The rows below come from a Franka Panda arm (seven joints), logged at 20 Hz.
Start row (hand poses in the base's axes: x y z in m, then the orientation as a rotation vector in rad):
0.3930 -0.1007 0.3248 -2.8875 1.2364 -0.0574
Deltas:
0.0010 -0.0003 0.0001 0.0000 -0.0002 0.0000
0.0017 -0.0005 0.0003 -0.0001 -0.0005 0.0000
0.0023 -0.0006 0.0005 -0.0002 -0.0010 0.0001
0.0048 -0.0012 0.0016 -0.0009 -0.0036 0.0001
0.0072 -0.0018 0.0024 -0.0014 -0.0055 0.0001
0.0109 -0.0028 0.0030 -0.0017 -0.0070 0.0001
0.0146 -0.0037 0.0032 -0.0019 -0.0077 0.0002
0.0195 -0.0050 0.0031 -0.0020 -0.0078 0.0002
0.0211 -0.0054 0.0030 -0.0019 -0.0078 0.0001
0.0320 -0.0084 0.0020 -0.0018 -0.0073 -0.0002
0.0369 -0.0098 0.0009 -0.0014 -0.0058 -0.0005
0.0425 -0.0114 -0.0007 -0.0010 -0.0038 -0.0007
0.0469 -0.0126 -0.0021 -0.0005 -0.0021 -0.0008
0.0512 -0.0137 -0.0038 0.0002 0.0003 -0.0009
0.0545 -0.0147 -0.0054 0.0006 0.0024 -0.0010
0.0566 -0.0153 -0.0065 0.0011 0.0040 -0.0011
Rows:
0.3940 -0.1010 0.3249 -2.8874 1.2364 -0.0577
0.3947 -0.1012 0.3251 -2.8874 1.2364 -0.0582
0.3953 -0.1013 0.3253 -2.8873 1.2362 -0.0590
0.3978 -0.1019 0.3264 -2.8869 1.2360 -0.0631
0.4002 -0.1025 0.3272 -2.8866 1.2359 -0.0662
0.4039 -0.1035 0.3278 -2.8862 1.2357 -0.0685
0.4076 -0.1044 0.3280 -2.8862 1.2355 -0.0697
0.4125 -0.1057 0.3279 -2.8862 1.2356 -0.0699
0.4141 -0.1061 0.3278 -2.8861 1.2357 -0.0698
0.4250 -0.1091 0.3268 -2.8860 1.2362 -0.0690
0.4299 -0.1105 0.3257 -2.8861 1.2367 -0.0666
0.4355 -0.1121 0.3241 -2.8864 1.2372 -0.0635
0.4399 -0.1133 0.3227 -2.8866 1.2374 -0.0607
0.4442 -0.1144 0.3210 -2.8869 1.2377 -0.0568
0.4475 -0.1154 0.3194 2.8866 -1.2377 0.0536
0.4496 -0.1160 0.3183 2.8864 -1.2378 0.0509

